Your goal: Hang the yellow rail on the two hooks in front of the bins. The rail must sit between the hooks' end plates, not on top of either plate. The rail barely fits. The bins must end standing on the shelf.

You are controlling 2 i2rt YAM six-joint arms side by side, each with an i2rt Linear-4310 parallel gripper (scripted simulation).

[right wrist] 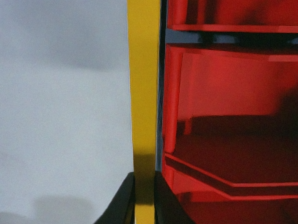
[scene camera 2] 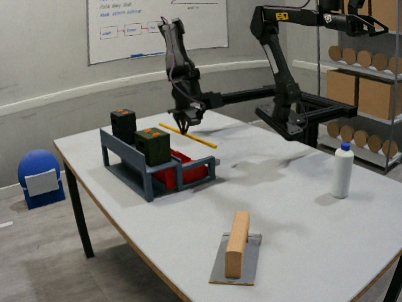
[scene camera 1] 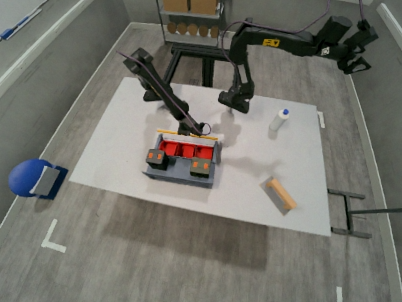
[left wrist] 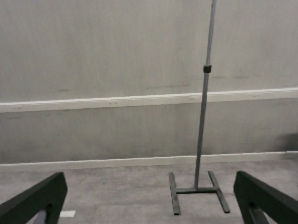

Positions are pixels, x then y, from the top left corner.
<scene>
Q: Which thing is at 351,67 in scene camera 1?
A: The left gripper.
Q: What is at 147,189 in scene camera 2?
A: A blue-grey shelf.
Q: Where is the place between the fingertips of the right gripper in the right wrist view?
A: At 144,180
</scene>
